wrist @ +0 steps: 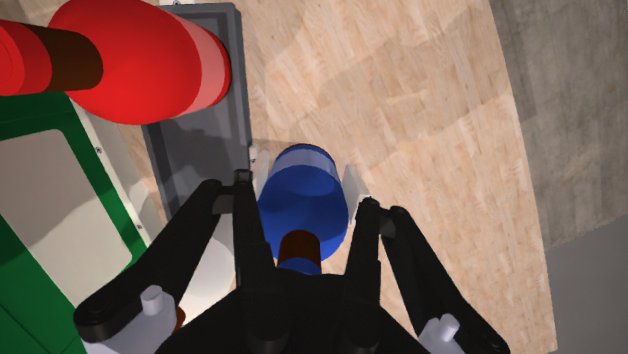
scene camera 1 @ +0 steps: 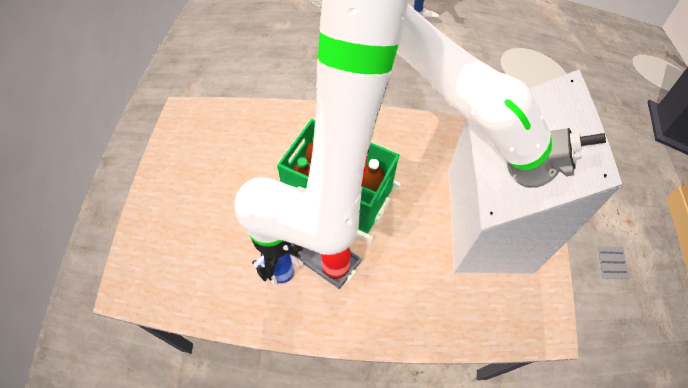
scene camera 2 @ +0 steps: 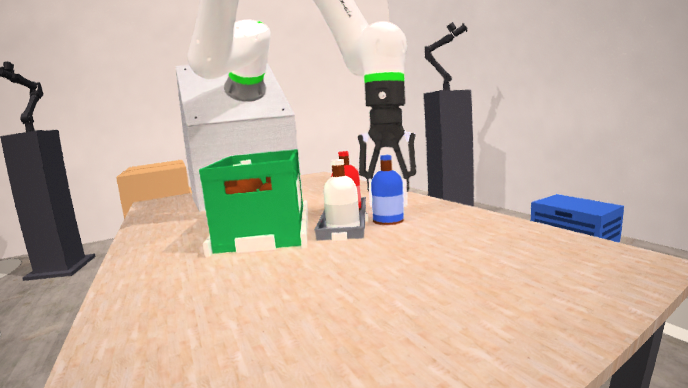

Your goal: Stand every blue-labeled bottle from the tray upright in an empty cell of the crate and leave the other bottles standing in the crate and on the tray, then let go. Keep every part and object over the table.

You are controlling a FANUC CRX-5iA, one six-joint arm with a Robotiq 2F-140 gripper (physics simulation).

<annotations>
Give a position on a red bottle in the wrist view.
129, 69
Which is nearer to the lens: the white bottle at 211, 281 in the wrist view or the blue-labeled bottle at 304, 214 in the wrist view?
The blue-labeled bottle.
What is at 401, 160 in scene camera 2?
My gripper.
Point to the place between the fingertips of my gripper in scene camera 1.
At 284, 272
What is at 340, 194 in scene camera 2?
A white bottle.
</annotations>
